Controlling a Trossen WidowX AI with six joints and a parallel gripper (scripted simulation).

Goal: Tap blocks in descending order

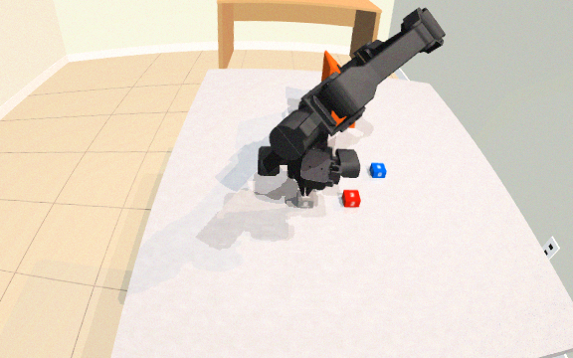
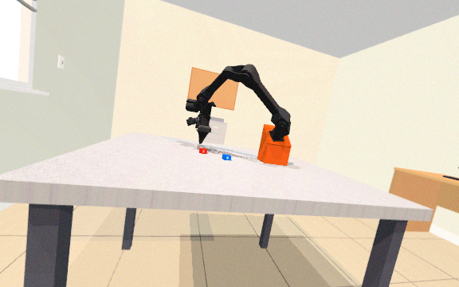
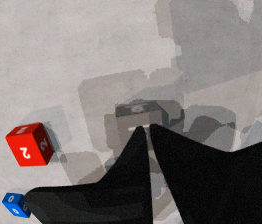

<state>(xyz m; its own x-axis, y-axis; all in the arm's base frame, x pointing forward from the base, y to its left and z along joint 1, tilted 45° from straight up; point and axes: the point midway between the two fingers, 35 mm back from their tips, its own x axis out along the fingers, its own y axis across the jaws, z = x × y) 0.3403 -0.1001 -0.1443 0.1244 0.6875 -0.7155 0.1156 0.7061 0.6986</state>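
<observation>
My gripper tip is now 20 mm above the white-grey block and 10 mm past it. The rest, counted from my gripper tip: blue block 200 mm to the left, 80 mm behind, 20 mm below; then red block 100 mm to the left, 20 mm below.
</observation>
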